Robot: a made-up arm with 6 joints.
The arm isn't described. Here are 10 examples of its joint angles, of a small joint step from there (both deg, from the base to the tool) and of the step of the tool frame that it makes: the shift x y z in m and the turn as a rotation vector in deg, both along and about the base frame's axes.
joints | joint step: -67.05 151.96 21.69 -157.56 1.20 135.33 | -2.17 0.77 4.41 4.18 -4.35 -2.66
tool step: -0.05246 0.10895 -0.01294 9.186 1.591 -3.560
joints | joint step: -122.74 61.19 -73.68 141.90 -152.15 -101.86 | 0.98 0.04 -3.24 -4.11 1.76 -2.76
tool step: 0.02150 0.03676 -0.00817 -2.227 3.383 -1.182
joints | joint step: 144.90 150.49 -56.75 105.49 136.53 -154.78 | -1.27 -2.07 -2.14 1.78 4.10 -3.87
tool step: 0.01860 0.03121 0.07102 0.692 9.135 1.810
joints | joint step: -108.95 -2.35 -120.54 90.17 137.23 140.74 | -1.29 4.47 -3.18 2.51 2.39 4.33
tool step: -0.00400 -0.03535 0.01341 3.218 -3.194 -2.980
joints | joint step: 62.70 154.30 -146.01 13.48 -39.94 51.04 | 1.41 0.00 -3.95 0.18 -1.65 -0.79
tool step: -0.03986 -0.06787 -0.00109 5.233 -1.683 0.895
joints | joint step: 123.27 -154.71 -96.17 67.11 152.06 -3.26 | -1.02 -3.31 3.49 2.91 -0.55 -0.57
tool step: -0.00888 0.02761 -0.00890 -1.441 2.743 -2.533
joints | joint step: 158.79 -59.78 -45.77 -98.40 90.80 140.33 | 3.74 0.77 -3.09 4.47 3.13 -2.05
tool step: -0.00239 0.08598 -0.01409 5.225 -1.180 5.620
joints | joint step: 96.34 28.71 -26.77 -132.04 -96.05 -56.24 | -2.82 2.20 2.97 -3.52 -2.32 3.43
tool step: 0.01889 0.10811 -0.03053 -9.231 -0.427 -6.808
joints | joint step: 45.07 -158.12 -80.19 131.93 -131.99 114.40 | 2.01 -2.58 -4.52 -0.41 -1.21 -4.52
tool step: 0.03724 0.07140 0.08373 4.794 -0.515 1.916
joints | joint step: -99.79 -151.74 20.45 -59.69 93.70 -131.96 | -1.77 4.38 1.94 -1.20 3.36 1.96
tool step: 0.04253 0.07441 0.10892 6.421 0.124 2.144
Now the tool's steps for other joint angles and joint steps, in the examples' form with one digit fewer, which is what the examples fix.
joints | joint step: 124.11 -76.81 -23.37 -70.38 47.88 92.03 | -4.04 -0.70 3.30 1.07 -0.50 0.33
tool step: -0.0808 -0.0702 0.0435 -1.22 -2.20 -4.62
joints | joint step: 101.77 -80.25 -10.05 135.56 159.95 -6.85 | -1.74 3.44 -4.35 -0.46 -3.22 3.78
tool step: -0.0428 -0.0041 0.0105 -3.07 3.44 -0.42
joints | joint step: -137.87 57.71 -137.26 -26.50 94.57 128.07 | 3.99 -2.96 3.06 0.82 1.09 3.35
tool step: -0.0140 0.0257 0.0213 -0.36 0.19 7.50
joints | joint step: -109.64 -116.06 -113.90 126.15 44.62 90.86 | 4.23 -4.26 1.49 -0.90 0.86 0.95
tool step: 0.0278 -0.0461 0.0136 -2.75 0.34 5.22
